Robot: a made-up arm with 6 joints. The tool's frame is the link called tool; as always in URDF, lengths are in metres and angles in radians.
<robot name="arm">
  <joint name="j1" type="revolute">
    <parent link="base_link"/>
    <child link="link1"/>
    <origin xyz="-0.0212 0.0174 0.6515"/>
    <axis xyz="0 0 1"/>
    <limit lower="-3.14" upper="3.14" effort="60" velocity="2.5"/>
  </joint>
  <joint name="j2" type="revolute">
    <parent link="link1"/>
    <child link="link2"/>
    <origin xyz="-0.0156 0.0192 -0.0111"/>
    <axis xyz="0 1 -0.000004"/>
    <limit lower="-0.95" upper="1.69" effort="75" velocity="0.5"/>
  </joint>
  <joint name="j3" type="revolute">
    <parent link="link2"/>
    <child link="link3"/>
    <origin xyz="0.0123 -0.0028 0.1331"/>
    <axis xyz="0 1 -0.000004"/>
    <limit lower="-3.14" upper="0.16" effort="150" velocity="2"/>
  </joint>
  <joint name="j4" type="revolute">
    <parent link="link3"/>
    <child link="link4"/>
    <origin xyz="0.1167 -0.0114 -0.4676"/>
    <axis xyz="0 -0.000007 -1"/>
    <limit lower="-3.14" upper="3.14" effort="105" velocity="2.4"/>
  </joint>
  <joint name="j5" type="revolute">
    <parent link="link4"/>
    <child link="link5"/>
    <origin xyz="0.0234 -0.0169 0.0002"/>
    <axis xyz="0 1 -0.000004"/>
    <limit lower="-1.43" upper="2.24" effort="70" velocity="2"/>
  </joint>
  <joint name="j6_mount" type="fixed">
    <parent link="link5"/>
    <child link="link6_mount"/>
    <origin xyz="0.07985 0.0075 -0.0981"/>
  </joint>
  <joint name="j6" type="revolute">
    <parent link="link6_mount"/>
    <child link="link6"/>
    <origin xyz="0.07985 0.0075 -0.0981"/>
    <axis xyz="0 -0.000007 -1"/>
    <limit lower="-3.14" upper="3.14" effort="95" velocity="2.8"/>
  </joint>
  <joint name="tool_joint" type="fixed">
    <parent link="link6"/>
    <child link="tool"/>
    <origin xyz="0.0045 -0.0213 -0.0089"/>
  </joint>
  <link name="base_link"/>
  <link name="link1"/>
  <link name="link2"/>
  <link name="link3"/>
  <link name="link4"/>
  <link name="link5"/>
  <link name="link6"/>
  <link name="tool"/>
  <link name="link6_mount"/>
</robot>
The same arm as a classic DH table. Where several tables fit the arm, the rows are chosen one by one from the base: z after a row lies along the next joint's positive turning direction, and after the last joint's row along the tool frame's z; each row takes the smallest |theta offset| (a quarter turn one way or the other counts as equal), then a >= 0, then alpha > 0; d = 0 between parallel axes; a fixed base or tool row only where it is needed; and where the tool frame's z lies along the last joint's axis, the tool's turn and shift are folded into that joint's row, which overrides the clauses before.
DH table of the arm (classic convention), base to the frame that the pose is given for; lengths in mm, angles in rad. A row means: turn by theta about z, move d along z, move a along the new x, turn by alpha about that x. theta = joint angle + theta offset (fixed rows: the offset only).
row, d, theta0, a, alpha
base (fixed), 0.0, -0.6873, -27.4, 0.0000
j1, 640.4, 0.6873, -15.6, -1.5708
j2, 0.0, -1.4786, 133.7, 0.0000
j3, 5.0, 1.4786, 116.7, -1.5708
j4, 467.4, 0.0000, 23.4, 1.5708
j5, -1.9, 0.0000, 159.7, -1.5708
j6, 0.0, 1.3626, 21.8, 3.1416
tool (fixed), -205.1, 1.3626, 0.0, 0.0000
Joint limits (rad, base to tool): -3.1400..3.1400 -0.9500..1.6900 -3.1400..0.1600 -3.1400..3.1400 -1.4300..2.2400 -3.1400..3.1400

